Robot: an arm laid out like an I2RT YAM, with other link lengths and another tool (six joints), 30 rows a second.
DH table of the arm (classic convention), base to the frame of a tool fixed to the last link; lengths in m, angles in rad. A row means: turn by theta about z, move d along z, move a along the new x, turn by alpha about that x. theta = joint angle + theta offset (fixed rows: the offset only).
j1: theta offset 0; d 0.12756; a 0.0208; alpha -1.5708
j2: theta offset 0; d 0; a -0.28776; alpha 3.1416
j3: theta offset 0.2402; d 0; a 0.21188; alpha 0
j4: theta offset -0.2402; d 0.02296; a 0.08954; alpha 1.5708
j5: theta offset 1.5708; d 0.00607; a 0; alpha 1.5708
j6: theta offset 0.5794; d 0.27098; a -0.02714; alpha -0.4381
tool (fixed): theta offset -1.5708; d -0.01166; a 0; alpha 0
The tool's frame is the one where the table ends.
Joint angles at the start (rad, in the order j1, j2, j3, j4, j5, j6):
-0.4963, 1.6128, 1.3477, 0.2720, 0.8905, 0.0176
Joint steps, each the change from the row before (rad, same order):
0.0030, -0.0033, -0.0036, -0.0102, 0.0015, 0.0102
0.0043, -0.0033, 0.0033, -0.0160, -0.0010, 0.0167
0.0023, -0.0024, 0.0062, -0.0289, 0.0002, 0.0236
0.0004, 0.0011, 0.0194, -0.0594, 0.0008, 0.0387
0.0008, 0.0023, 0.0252, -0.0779, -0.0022, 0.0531
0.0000, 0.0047, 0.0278, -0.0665, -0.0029, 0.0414
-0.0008, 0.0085, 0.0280, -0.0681, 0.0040, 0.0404
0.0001, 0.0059, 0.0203, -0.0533, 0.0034, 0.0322
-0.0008, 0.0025, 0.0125, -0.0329, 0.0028, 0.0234
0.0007, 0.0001, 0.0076, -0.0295, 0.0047, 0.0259
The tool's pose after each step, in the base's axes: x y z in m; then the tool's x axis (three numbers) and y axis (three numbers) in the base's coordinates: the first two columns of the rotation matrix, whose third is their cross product. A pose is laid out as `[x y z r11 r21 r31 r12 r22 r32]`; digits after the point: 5 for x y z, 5 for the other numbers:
[0.34988 -0.43043 0.42228 -0.42722 -0.51350 0.74418 -0.80897 -0.15049 -0.56826]
[0.35094 -0.42854 0.42151 -0.43054 -0.52133 0.73678 -0.80354 -0.15037 -0.57595]
[0.35097 -0.42760 0.41837 -0.43344 -0.53234 0.72714 -0.80025 -0.14366 -0.58220]
[0.35048 -0.42784 0.41198 -0.43553 -0.55071 0.71206 -0.79954 -0.12677 -0.58709]
[0.35027 -0.42764 0.40309 -0.43822 -0.57575 0.69027 -0.79752 -0.10521 -0.59405]
[0.35028 -0.42772 0.39708 -0.44039 -0.59469 0.67260 -0.79626 -0.08738 -0.59861]
[0.34855 -0.42873 0.38918 -0.44362 -0.60996 0.65662 -0.79934 -0.06202 -0.59767]
[0.34682 -0.42896 0.38274 -0.44633 -0.62141 0.64393 -0.80181 -0.04182 -0.59612]
[0.34470 -0.42924 0.37947 -0.45233 -0.62699 0.63426 -0.80079 -0.02754 -0.59832]
[0.34208 -0.42881 0.37616 -0.46084 -0.63144 0.62363 -0.79792 -0.01283 -0.60262]

